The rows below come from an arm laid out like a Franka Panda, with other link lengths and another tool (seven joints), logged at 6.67 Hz.
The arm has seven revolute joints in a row. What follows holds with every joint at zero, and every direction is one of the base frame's.
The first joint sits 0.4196 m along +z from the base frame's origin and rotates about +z.
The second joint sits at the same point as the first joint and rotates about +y.
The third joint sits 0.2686 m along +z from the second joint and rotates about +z.
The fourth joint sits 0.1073 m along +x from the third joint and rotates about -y.
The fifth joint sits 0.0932 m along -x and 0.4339 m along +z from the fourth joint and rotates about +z.
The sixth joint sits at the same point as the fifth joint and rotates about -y.
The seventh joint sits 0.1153 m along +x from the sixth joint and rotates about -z.
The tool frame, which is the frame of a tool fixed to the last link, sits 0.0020 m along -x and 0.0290 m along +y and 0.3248 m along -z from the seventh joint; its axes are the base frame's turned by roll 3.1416, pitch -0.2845 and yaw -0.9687 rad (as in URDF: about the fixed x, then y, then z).
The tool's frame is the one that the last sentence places.
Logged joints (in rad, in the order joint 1, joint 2, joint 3, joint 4, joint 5, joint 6, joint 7), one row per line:
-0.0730 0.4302 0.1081 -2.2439 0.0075 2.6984 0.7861
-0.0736 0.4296 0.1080 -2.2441 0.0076 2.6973 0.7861
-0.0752 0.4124 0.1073 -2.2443 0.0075 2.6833 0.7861
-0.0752 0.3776 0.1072 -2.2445 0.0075 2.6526 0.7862
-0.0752 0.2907 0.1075 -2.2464 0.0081 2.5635 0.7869
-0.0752 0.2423 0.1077 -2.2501 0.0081 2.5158 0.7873
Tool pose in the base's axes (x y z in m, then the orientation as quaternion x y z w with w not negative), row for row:
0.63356 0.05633 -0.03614 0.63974 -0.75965 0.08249 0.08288
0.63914 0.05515 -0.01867 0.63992 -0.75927 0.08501 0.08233
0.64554 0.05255 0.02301 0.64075 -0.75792 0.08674 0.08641
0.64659 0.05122 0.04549 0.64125 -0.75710 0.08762 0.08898
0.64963 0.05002 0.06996 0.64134 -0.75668 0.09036 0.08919
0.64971 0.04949 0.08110 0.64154 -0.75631 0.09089 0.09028
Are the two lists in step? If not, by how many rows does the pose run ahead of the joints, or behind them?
The pose runs 2 rows ahead of the joints: the pose in row i belongs to the joints in row i + 2.
